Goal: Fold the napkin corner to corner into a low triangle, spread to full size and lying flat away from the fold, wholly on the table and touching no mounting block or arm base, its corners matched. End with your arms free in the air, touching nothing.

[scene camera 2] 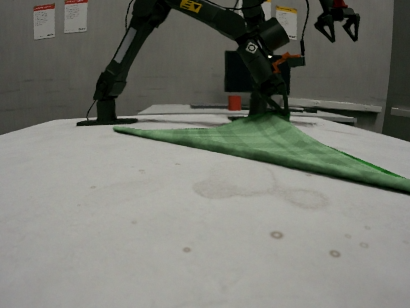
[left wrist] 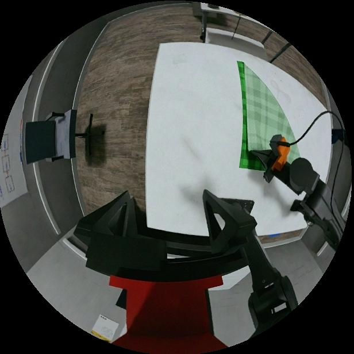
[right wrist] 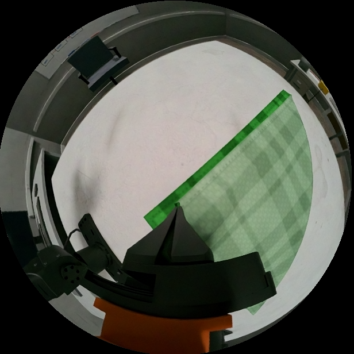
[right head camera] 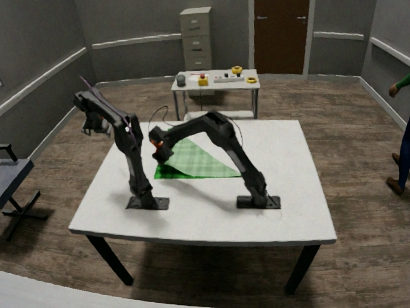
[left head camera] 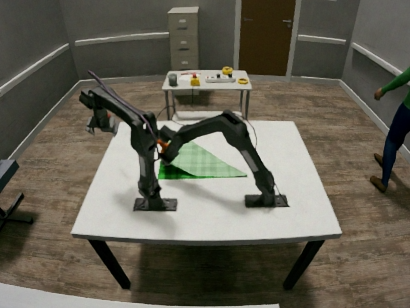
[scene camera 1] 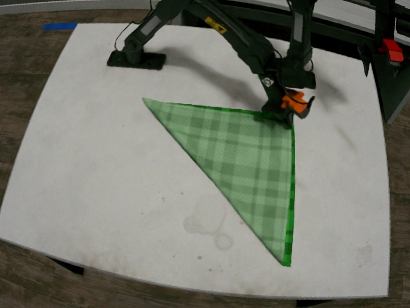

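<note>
The napkin (left head camera: 207, 161) (right head camera: 200, 161) (scene camera 1: 240, 160) (scene camera 2: 250, 139) (left wrist: 262, 107) (right wrist: 260, 175) is folded diagonally, pale side up. A narrow bright green strip of the lower layer shows along its right edge in scene camera 1, so the corners are slightly apart. My right gripper (scene camera 1: 289, 125) (left wrist: 252, 151) (right wrist: 178, 210) is shut on the napkin's upper corner, low over the table. The cloth rises towards the fingers in scene camera 2. My left gripper (scene camera 2: 344, 40) (left wrist: 165, 193) is open and empty, high in the air away from the napkin.
The white table (left head camera: 210, 220) (scene camera 1: 100, 175) carries both arm bases. The right arm's mounting block (left head camera: 252, 201) (scene camera 1: 150, 61) and the left arm's block (left head camera: 167, 204) stand apart from the napkin. A side table (left head camera: 210, 91) with small items stands beyond the far edge.
</note>
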